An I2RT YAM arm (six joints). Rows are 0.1 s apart.
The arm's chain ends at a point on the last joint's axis. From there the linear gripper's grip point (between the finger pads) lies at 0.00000 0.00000 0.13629 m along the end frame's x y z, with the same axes.
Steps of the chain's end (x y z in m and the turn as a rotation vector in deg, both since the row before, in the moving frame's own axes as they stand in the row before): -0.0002, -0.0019, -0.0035, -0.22, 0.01, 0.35; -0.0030, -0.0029, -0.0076, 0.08, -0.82, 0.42; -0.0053, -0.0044, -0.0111, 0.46, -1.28, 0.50; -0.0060, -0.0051, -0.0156, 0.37, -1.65, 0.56; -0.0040, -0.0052, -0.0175, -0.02, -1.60, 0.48; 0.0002, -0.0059, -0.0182, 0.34, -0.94, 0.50; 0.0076, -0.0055, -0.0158, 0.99, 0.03, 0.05
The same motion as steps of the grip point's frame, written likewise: -0.0002, -0.0014, -0.0035, -0.22, 0.01, 0.35; -0.0049, -0.0031, -0.0076, 0.08, -0.82, 0.42; -0.0083, -0.0055, -0.0111, 0.46, -1.28, 0.50; -0.0099, -0.0060, -0.0157, 0.37, -1.65, 0.56; -0.0078, -0.0052, -0.0176, -0.02, -1.60, 0.48; -0.0020, -0.0067, -0.0182, 0.34, -0.94, 0.50; 0.0077, -0.0079, -0.0158, 0.99, 0.03, 0.05
